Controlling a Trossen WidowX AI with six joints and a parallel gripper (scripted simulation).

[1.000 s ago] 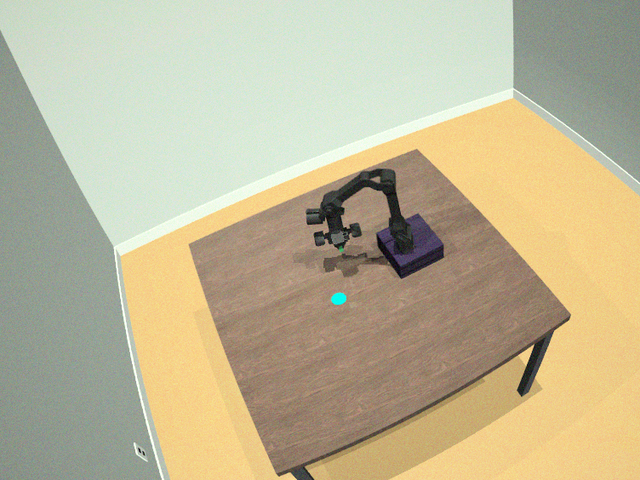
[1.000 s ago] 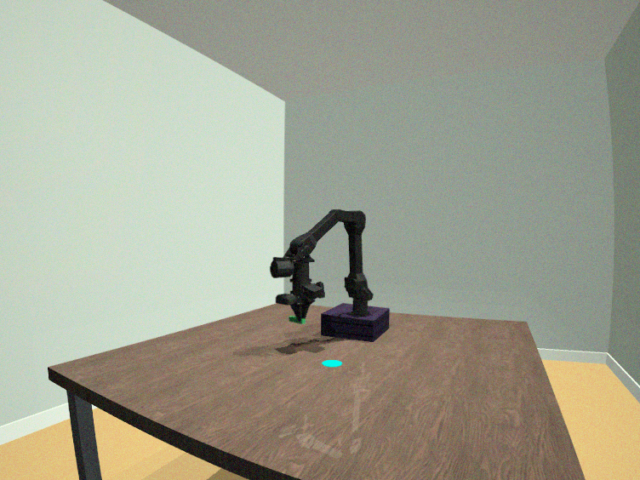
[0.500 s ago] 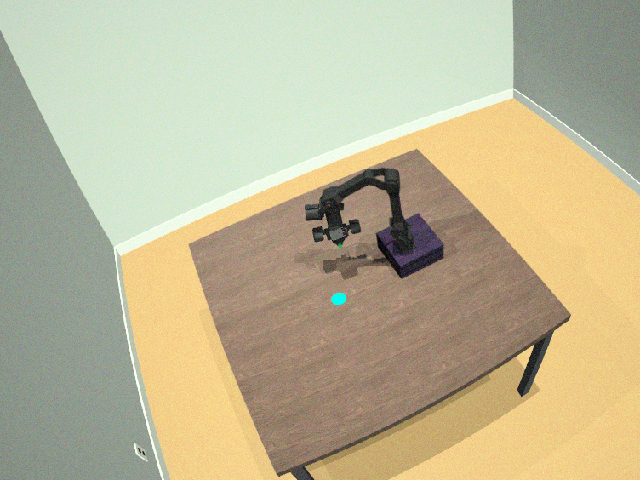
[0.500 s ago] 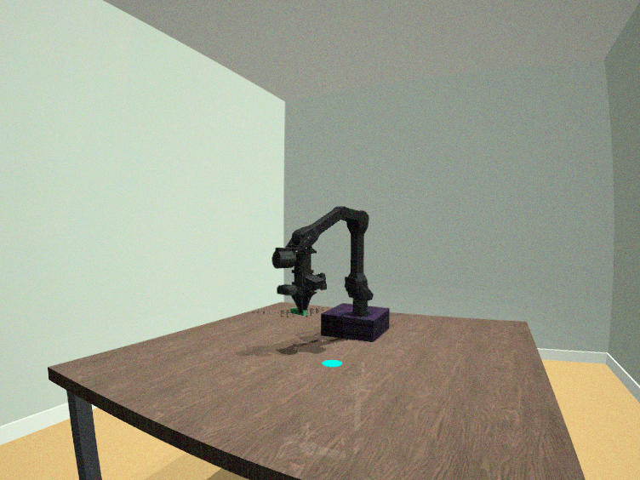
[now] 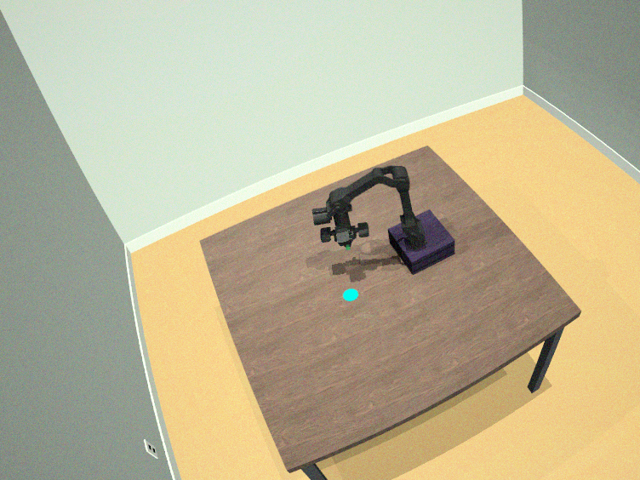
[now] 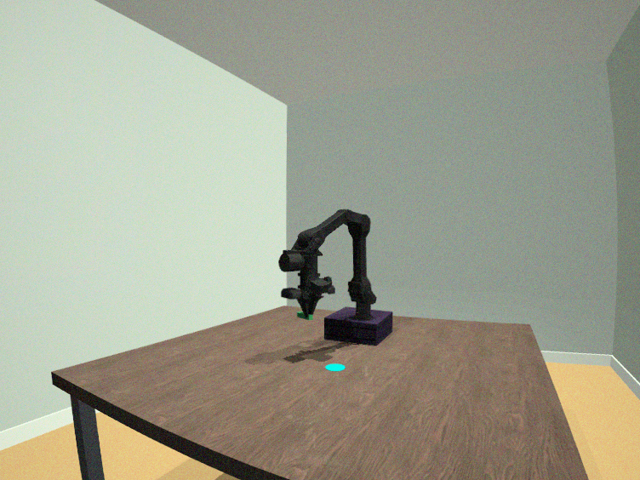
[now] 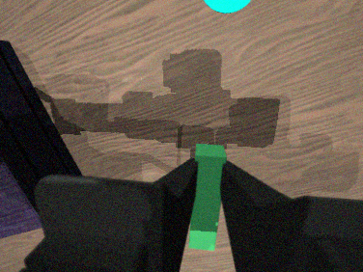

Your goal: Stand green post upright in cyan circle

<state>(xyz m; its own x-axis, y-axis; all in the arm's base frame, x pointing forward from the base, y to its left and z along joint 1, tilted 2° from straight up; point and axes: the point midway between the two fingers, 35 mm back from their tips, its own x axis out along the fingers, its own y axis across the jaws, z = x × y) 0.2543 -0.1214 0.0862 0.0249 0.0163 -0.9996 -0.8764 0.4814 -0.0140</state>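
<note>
The cyan circle is 8 cm ahead of my gripper tip, 12 cm to the left of it and 13 cm below it. Also, from my gripper tip: green post: 1 cm behind, 2 cm to the right.
</note>
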